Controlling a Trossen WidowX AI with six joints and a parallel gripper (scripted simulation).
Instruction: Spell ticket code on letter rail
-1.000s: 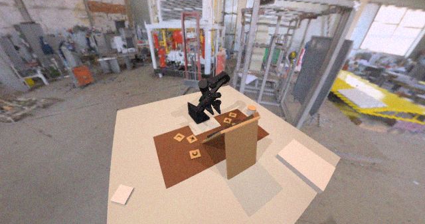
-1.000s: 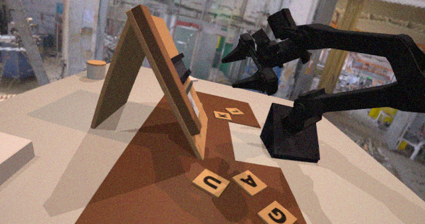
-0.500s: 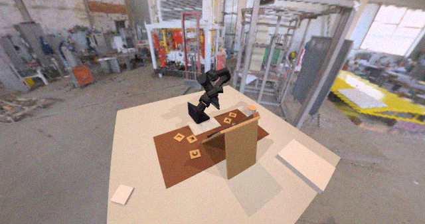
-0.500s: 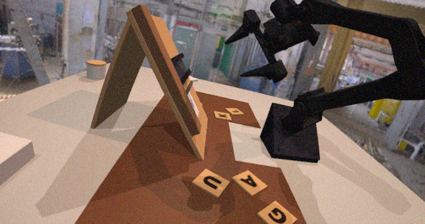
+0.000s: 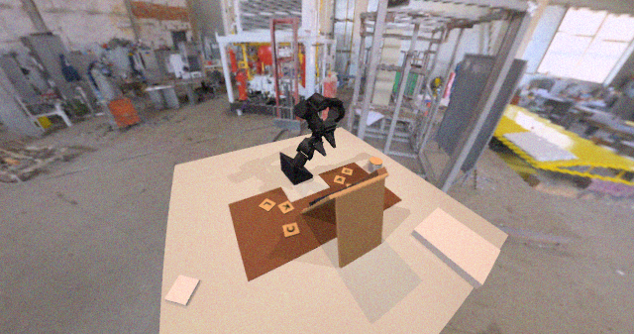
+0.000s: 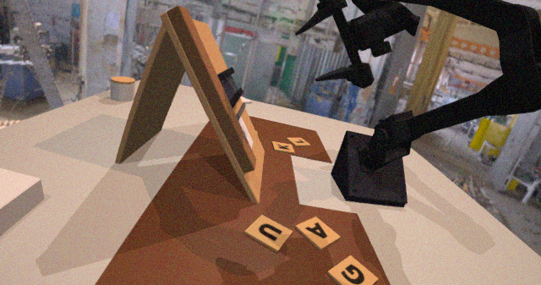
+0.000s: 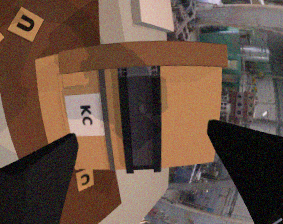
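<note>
Now: the brown mat 3 cm behind my gripper tip, 5 cm to the right of it and 27 cm below it. Round my gripper tip: white ticket 8 cm ahead, 5 cm to the right, 18 cm below; then letter tile 3 cm ahead, 16 cm to the left, 26 cm below; then pale box 53 cm ahead, 24 cm to the left, 25 cm below.
</note>
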